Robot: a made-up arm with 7 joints. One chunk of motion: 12 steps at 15 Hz.
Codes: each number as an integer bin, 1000 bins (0 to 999) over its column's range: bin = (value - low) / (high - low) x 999, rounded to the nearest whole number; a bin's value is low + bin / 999 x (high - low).
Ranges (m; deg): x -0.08..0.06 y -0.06..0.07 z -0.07..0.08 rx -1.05..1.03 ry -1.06..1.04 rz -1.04..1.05
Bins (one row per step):
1: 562 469 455 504 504 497
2: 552 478 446 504 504 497
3: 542 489 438 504 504 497
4: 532 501 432 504 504 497
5: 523 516 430 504 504 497
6: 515 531 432 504 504 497
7: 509 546 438 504 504 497
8: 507 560 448 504 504 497
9: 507 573 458 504 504 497
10: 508 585 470 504 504 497
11: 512 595 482 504 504 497
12: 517 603 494 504 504 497
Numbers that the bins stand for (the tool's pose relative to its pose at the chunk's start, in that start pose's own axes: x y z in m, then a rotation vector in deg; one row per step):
1: -0.0012 0.0010 -0.0017 0.00 0.00 0.00
2: -0.0026 0.0022 -0.0030 0.00 0.00 0.00
3: -0.0040 0.0036 -0.0042 0.00 0.00 0.00
4: -0.0054 0.0052 -0.0051 0.00 0.00 0.00
5: -0.0067 0.0071 -0.0054 0.00 0.00 0.00
6: -0.0078 0.0091 -0.0051 0.00 0.00 0.00
7: -0.0087 0.0111 -0.0042 0.00 0.00 0.00
8: -0.0089 0.0129 -0.0027 0.00 0.00 0.00
9: -0.0089 0.0146 -0.0012 0.00 0.00 0.00
10: -0.0088 0.0161 0.0006 0.00 0.00 0.00
11: -0.0082 0.0174 0.0024 0.00 0.00 0.00
12: -0.0075 0.0185 0.0042 0.00 0.00 0.00

